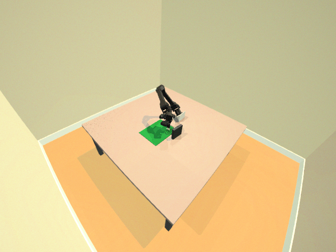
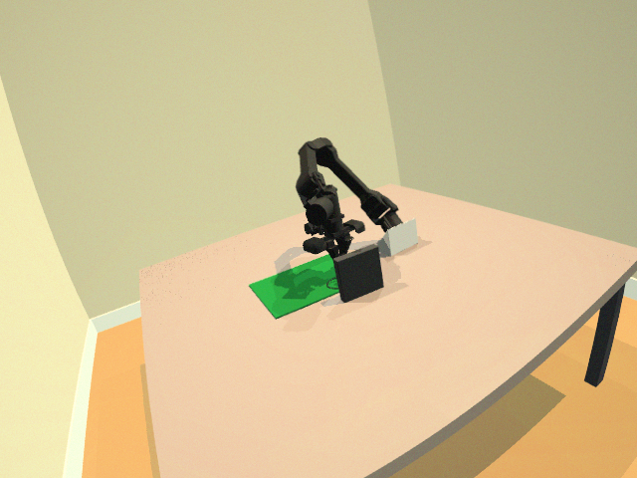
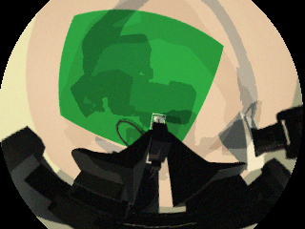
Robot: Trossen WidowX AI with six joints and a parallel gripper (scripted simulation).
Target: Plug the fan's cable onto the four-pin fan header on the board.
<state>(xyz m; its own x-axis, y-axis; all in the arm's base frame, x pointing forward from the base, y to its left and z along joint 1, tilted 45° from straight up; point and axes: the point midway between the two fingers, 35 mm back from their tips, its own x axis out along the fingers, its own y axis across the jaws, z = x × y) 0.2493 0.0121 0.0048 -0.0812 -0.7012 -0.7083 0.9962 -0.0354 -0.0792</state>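
Right now the dark plug is 1 cm to the left of my gripper tip and 1 cm above it. Also, from my gripper tip: black square fan: 12 cm to the left, 3 cm ahead, 2 cm above; then green board: 8 cm ahead, 6 cm to the right, 5 cm below.
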